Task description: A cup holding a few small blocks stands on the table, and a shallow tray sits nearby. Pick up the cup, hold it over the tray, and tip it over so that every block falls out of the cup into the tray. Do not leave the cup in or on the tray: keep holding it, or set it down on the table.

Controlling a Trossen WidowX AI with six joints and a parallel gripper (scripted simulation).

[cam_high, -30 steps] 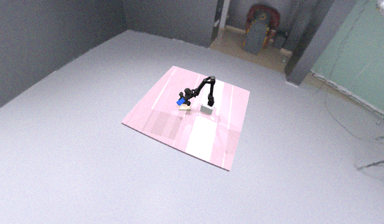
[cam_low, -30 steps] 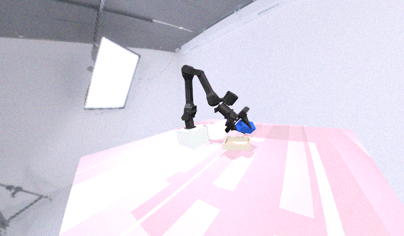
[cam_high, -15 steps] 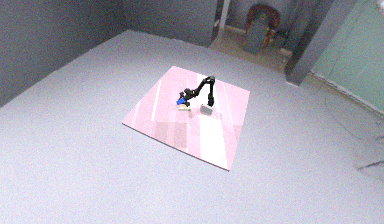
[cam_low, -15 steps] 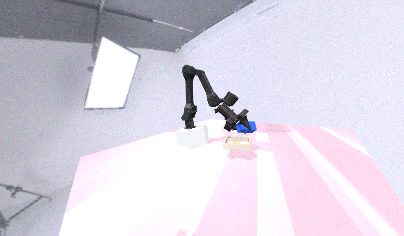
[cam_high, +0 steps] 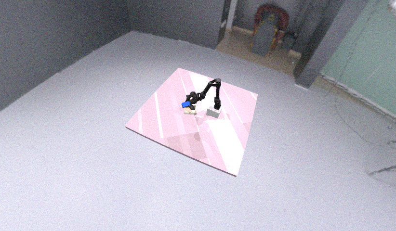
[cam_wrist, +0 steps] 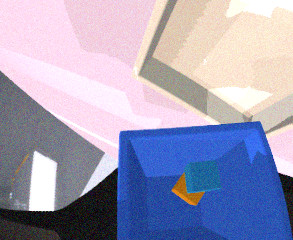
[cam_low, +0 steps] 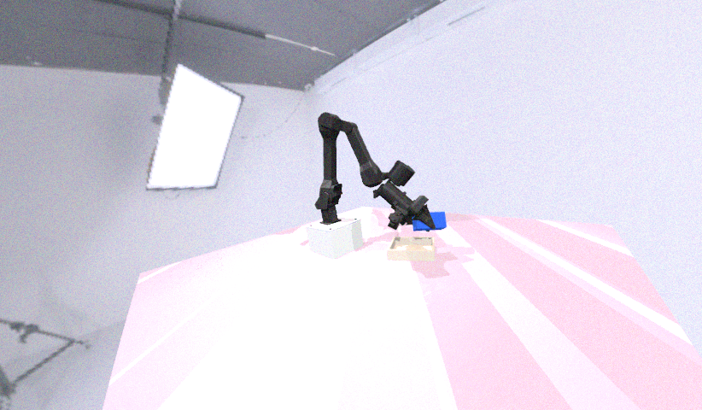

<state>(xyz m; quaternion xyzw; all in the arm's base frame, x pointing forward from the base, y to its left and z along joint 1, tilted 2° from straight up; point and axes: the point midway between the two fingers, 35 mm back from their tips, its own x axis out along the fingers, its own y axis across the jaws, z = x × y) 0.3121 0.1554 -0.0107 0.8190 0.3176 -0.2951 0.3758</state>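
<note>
My gripper tip is 2 cm past the teal block, 1 cm to the right of it and 1 cm below it. Also, from my gripper tip: orange block: 2 cm to the left, 1 cm behind, 1 cm above; red block: 3 cm to the left, 1 cm above; blue square cup: 2 cm to the left, 2 cm above.
</note>
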